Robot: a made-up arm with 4 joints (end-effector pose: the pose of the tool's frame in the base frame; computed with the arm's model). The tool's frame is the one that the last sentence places. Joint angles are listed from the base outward.
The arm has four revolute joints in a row. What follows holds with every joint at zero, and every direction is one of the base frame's. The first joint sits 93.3 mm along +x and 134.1 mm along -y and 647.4 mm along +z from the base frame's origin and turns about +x. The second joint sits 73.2 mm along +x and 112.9 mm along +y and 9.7 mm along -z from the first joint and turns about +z. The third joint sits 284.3 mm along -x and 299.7 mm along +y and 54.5 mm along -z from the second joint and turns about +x. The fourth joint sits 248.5 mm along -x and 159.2 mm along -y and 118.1 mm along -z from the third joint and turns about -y. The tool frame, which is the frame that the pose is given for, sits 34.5 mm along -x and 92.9 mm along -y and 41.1 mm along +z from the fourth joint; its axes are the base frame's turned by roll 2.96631, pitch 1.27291 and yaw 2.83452 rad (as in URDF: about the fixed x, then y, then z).
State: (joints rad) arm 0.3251 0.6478 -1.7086 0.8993
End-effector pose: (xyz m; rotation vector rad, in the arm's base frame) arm -0.4314 -0.2638 0.8168 -1.1994 0.2495 -0.2184
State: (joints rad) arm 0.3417 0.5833 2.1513 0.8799
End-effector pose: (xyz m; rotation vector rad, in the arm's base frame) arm -0.6188 0.1606 0.5293 2.1958 1.0236 1.6899
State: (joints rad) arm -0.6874 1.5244 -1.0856 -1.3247
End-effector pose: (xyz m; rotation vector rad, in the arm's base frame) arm 0.0273 -0.3511 0.9860 -1.7824 1.2760 -1.6720
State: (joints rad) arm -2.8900 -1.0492 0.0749 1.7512
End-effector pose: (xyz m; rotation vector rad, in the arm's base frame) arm -0.0638 -0.8089 0.7238 -2.3758 -1.2618 -0.1495
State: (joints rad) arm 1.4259 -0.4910 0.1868 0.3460
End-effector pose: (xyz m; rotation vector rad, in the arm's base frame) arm -0.3118 0.1289 1.0605 1.8020 1.4433 0.8349
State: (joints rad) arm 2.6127 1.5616 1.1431 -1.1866
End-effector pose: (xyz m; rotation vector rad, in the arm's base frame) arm -0.0976 0.3676 0.7282 -1.1619 -0.4255 1.8074
